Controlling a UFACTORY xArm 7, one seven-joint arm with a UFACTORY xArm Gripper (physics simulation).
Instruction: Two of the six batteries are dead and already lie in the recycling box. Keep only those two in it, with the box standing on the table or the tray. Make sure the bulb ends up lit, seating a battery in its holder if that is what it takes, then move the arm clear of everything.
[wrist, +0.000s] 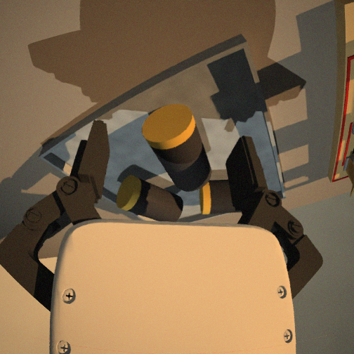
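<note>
The recycling box (185, 87) is a wedge-shaped, blue-grey open box in the upper middle of the wrist view. Three dark batteries with yellow ends show inside its outline. One battery (185, 162) stands up, leaning in the view, its yellow end toward the camera. A second battery (159, 199) lies on its side at the lower left. A third battery (219, 196) lies at the lower right, partly hidden by the right finger. My gripper (172, 141) is open above the box, fingers on either side of the standing battery, holding nothing. The bulb does not show.
At the right edge, part of a tan board (339, 100) with a red line shows, with small metal parts cut off by the frame. A tan surface (30, 25) lies around the box, and a grey-green surface (327, 225) at the lower right. Arm shadows fall across the box.
</note>
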